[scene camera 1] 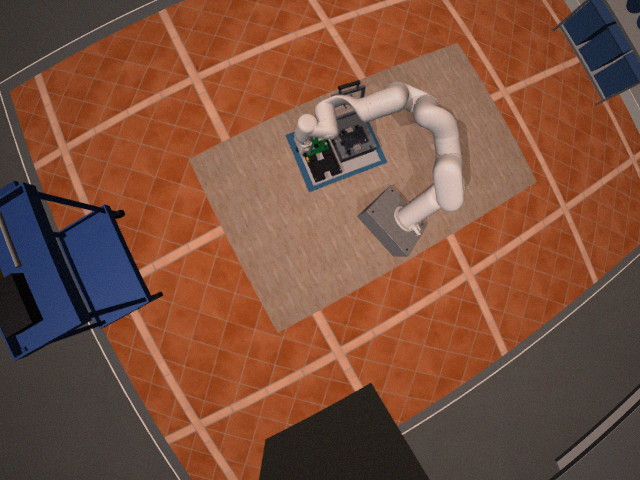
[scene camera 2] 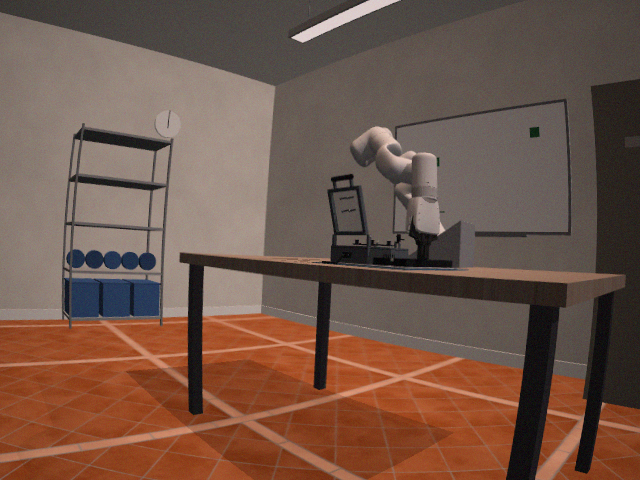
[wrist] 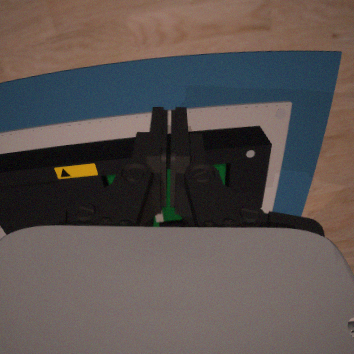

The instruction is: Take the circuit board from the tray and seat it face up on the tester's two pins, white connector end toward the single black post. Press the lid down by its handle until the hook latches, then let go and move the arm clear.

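Seen in the pictures: gripper, fingertip midpoint: [scene camera 1: 299, 150] [scene camera 2: 422, 259] [wrist: 168, 131]; arm's base at its link origin: [scene camera 1: 404, 219] [scene camera 2: 439, 243].
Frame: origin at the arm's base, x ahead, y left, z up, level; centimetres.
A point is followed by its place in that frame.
The green circuit board [scene camera 1: 316, 149] @(x 48.8, y 14.7, z -7.3 cm) [wrist: 220, 173] @(x 54.4, y 17.7, z -7.3 cm) lies in the black tray [scene camera 1: 324, 169] @(x 38.7, y 16.7, z -7.5 cm) [wrist: 248, 180] @(x 55.9, y 17.4, z -6.4 cm). The fingers and gripper body hide most of it in the wrist view, so its white connector end cannot be made out. My gripper [scene camera 2: 423, 262] @(x 52.2, y 21.9, z -6.4 cm) [wrist: 168, 131] @(x 52.2, y 21.9, z -6.4 cm) is shut and empty, low over the tray, with its fingers in front of the board in the wrist view. The tester [scene camera 1: 343, 152] @(x 40.2, y 6.0, z -3.3 cm) [scene camera 2: 349, 253] @(x 55.2, y -2.4, z -5.7 cm) stands beside the tray. Its lid [scene camera 2: 363, 209] @(x 56.7, y 3.4, z 7.6 cm) is raised, with the handle [scene camera 1: 349, 86] @(x 57.4, y -4.0, z 17.8 cm) [scene camera 2: 342, 178] @(x 58.9, y -3.5, z 17.2 cm) at the top. The two pins cannot be told apart clearly.
Tray and tester stand on a blue-bordered mat [scene camera 1: 317, 186] @(x 33.9, y 23.5, z -9.0 cm) [wrist: 240, 75] @(x 56.7, y 22.9, z -9.0 cm) on the wooden table [scene camera 1: 268, 232] @(x 27.6, y 53.8, z -9.2 cm) [scene camera 2: 465, 281] @(x 75.8, y 45.9, z -10.3 cm). The tray bears a yellow label [wrist: 76, 171] @(x 46.5, y 21.0, z -6.4 cm). The arm's grey base block [scene camera 1: 385, 227] @(x 2.3, y 12.0, z 7.7 cm) [scene camera 2: 466, 245] @(x 2.5, y 13.5, z -0.6 cm) stands on the table, and the arm arches above the tester.
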